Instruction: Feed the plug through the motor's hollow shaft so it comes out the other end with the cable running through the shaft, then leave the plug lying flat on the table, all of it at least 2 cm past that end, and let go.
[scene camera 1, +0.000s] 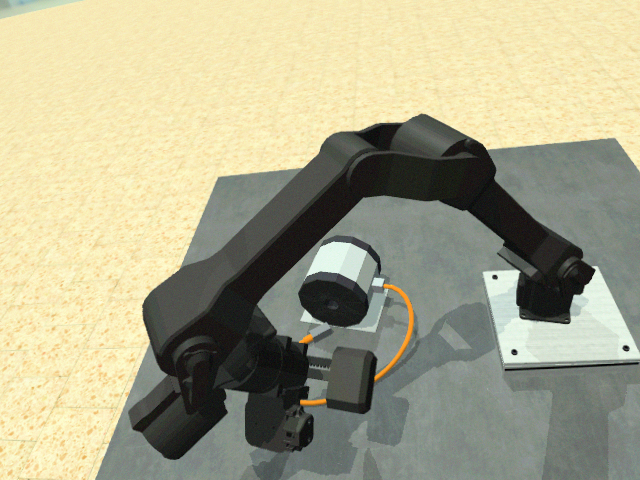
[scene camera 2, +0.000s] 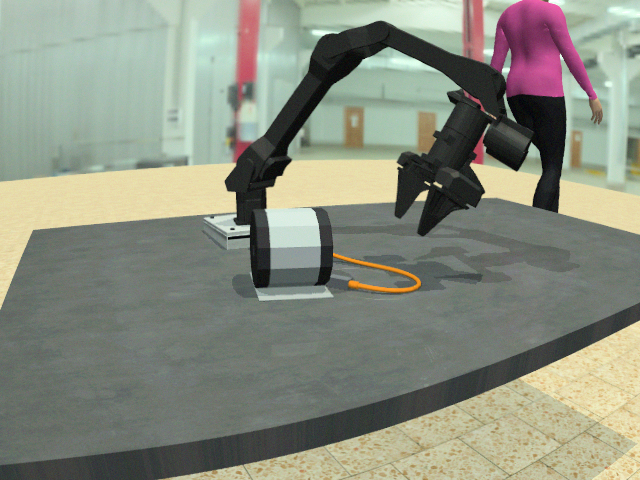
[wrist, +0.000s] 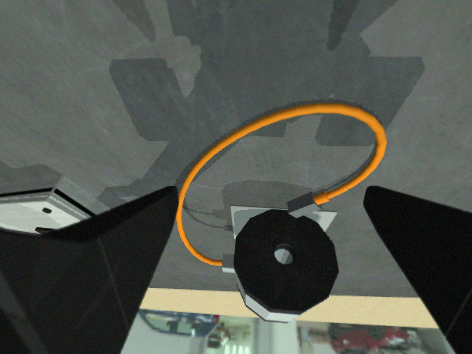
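Where they show: gripper, between the fingertips: (scene camera 1: 316, 377) (scene camera 2: 407, 225) (wrist: 270, 195); arm's base, origin of its link: (scene camera 1: 543, 304).
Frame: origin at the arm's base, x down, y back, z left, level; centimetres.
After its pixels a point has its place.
Observation:
The motor (scene camera 1: 339, 259) @(y -28.0, x -7.1, z 1.5 cm) (scene camera 2: 294, 237) @(y -33.0, x -4.5, z 0.8 cm) (wrist: 312, 235) @(y -31.7, x -0.1, z 5.7 cm), a white drum with black ends, lies on its side on a pale base plate (scene camera 1: 369, 323) @(y -24.1, x 2.9, z 4.5 cm) (scene camera 2: 294, 294) @(y -33.1, x 2.8, z 0.9 cm). In the wrist view light shows through its shaft hole, with no cable in it. The grey plug (scene camera 1: 322, 332) @(y -30.2, x 1.7, z 8.0 cm) (scene camera 2: 341, 280) @(y -31.7, x 1.8, z 7.5 cm) (wrist: 301, 203) @(y -30.4, x 2.2, z 8.2 cm) lies low by the motor's end face, at the base plate's edge. The orange cable (scene camera 1: 412, 320) @(y -17.3, x -0.3, z 5.5 cm) (scene camera 2: 419, 283) @(y -33.5, x 2.5, z 18.2 cm) (wrist: 382, 142) @(y -34.8, x 2.4, z 16.4 cm) loops over the table from the motor's side to the plug. My gripper (scene camera 2: 410, 224) @(y -26.7, x -4.2, z 19.0 cm) (wrist: 270, 195) @(y -26.7, x -4.2, z 19.0 cm) is open and empty, above the table beyond the looped cable. Its fingertips are hidden in scene camera 1.
The arm's white mounting plate (scene camera 1: 558, 346) @(y 1.5, x -0.2, z 7.1 cm) (scene camera 2: 227, 233) @(y -8.3, x 0.2, z -5.4 cm) (wrist: 25, 216) @(y 1.4, x -0.2, z 6.6 cm) is on the dark table (scene camera 1: 439, 428) @(y -12.1, x 3.0, z 19.2 cm) (scene camera 2: 206, 361) @(y -50.4, x 3.1, z -11.6 cm). The table's edge shows beyond the motor in the wrist view. A person in pink (scene camera 2: 532, 56) stands in the background.

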